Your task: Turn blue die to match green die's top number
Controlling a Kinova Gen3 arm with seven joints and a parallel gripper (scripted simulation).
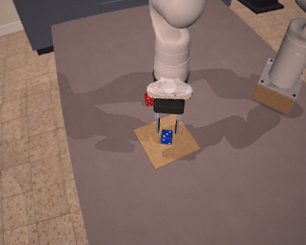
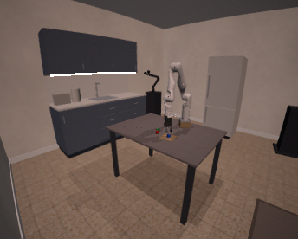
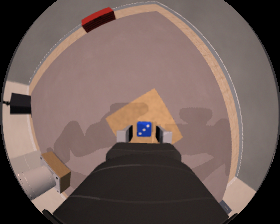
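Now: hand 5 cm above the blue die. From my hand the other things lie so: red die (15 cm to the right, 6 cm below, 2 cm behind); tan mat (7 cm below); green die (18 cm to the right, 8 cm behind, 6 cm below).
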